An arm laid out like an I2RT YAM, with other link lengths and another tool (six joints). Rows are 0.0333 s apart.
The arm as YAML. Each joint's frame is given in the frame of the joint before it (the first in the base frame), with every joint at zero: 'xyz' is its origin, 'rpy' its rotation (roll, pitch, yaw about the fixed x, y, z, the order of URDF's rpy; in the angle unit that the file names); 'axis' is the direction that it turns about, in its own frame. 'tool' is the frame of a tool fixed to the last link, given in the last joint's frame.
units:
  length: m
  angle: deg
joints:
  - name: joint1
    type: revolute
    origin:
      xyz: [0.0, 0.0, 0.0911]
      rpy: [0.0, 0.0, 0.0]
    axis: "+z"
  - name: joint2
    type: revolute
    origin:
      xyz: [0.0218, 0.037, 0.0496]
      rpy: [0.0, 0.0, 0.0]
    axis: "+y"
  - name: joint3
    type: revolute
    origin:
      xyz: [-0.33, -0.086, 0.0]
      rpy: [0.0, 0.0, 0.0]
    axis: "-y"
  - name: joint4
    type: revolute
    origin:
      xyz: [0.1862, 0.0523, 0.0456]
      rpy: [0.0, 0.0, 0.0]
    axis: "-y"
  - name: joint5
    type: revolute
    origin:
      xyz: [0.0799, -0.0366, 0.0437]
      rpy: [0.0, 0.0, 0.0]
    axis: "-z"
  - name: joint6
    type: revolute
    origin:
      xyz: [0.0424, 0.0, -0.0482]
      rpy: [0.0, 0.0, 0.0]
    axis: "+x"
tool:
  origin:
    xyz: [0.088, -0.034, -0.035]
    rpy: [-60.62, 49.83, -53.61]
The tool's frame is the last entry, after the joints.
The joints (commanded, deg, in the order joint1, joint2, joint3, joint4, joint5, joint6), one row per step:
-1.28, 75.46, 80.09, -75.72, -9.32, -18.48
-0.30, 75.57, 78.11, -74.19, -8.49, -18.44
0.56, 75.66, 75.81, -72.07, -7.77, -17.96
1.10, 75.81, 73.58, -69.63, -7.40, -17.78
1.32, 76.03, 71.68, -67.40, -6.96, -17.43
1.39, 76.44, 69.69, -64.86, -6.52, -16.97
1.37, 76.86, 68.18, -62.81, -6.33, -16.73
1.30, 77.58, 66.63, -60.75, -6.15, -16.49
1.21, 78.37, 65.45, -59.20, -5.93, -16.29
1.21, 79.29, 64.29, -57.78, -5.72, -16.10
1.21, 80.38, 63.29, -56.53, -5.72, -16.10
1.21, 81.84, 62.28, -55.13, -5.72, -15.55
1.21, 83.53, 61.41, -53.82, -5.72, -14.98
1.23, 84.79, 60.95, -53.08, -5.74, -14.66
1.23, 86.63, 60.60, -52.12, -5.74, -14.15
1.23, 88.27, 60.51, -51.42, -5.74, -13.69
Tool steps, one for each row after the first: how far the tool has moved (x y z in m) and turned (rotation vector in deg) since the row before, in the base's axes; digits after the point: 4 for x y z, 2 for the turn. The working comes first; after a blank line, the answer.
Tool pose at each row, in the base's axes (x y z in m, rotation vector in deg; the steps are taken from these numbers as rounded here):
0.1640, -0.0586, 0.3079, -63.88, 122.81, 12.28
0.1655, -0.0578, 0.3013, -65.13, 123.21, 12.13
0.1675, -0.0568, 0.2937, -65.67, 123.59, 11.86
0.1706, -0.0559, 0.2863, -66.11, 123.52, 11.63
0.1735, -0.0561, 0.2799, -66.01, 123.69, 11.15
0.1771, -0.0567, 0.2727, -65.59, 123.96, 10.58
0.1804, -0.0570, 0.2669, -65.30, 124.08, 10.28
0.1839, -0.0575, 0.2602, -65.00, 124.50, 10.16
0.1867, -0.0581, 0.2543, -64.76, 125.12, 10.10
0.1893, -0.0585, 0.2480, -64.68, 125.89, 10.23
0.1921, -0.0584, 0.2416, -64.80, 126.64, 10.72
0.1953, -0.0581, 0.2340, -64.30, 127.86, 11.32
0.1989, -0.0578, 0.2261, -63.78, 129.26, 12.01
0.2013, -0.0575, 0.2208, -63.55, 130.27, 12.58
0.2054, -0.0572, 0.2140, -63.09, 131.62, 13.25
0.2093, -0.0569, 0.2085, -62.66, 132.77, 13.80

0.0015, 0.0008, -0.0066, -0.77, 0.57, 0.68
0.0020, 0.0010, -0.0076, -0.53, 0.34, 0.18
0.0031, 0.0009, -0.0074, -0.30, -0.04, 0.25
0.0029, -0.0002, -0.0064, -0.31, -0.07, -0.24
0.0036, -0.0006, -0.0072, -0.27, -0.10, -0.51
0.0033, -0.0003, -0.0058, -0.10, -0.09, -0.31
0.0035, -0.0005, -0.0067, -0.10, 0.23, -0.35
0.0028, -0.0006, -0.0059, -0.16, 0.44, -0.35
0.0026, -0.0004, -0.0063, -0.16, 0.68, -0.24
0.0028, 0.0001, -0.0064, -0.02, 0.84, -0.01
0.0032, 0.0003, -0.0076, 0.13, 1.13, -0.52
0.0036, 0.0003, -0.0079, 0.12, 1.31, -0.55
0.0024, 0.0003, -0.0053, 0.07, 1.01, -0.28
0.0041, 0.0003, -0.0068, 0.08, 1.28, -0.50
0.0039, 0.0003, -0.0055, 0.07, 1.08, -0.45

